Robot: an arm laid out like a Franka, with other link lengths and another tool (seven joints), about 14 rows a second.
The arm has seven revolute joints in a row. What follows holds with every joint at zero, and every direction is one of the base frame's. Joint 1 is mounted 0.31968 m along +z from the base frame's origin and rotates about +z. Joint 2 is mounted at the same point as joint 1 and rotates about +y. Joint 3 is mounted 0.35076 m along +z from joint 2 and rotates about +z. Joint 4 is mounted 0.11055 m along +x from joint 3 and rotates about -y. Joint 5 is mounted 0.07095 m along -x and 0.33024 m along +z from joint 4 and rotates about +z. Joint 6 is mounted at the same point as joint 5 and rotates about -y. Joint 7 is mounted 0.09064 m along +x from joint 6 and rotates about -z. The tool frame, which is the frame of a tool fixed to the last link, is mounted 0.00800 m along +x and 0.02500 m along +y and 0.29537 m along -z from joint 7; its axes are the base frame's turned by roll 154.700, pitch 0.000 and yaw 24.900 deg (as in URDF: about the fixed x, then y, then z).
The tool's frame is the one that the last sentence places.
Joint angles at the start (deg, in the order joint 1, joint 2, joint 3, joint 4, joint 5, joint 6, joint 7): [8.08 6.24 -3.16 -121.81 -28.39 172.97 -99.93]
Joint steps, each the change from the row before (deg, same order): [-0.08 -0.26 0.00 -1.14 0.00 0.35 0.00]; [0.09 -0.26 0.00 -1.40 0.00 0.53 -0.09]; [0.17 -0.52 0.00 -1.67 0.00 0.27 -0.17]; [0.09 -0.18 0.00 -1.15 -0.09 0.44 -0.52]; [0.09 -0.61 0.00 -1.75 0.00 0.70 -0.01]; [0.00 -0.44 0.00 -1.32 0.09 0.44 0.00]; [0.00 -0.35 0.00 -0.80 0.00 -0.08 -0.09]
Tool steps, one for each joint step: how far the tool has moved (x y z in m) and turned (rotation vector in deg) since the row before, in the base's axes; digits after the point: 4 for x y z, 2 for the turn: [-0.0055 -0.0006 -0.0065 0.07 0.58 0.05]; [-0.0069 0.0017 -0.0082 0.05 0.69 0.34]; [-0.0094 0.0017 -0.0085 -0.09 0.92 0.38]; [-0.0059 0.0014 -0.0069 -0.33 0.58 0.68]; [-0.0090 0.0019 -0.0064 0.20 0.55 0.34]; [-0.0070 0.0004 -0.0054 0.19 0.51 0.09]; [-0.0051 -0.0007 -0.0036 -0.12 0.52 0.04]
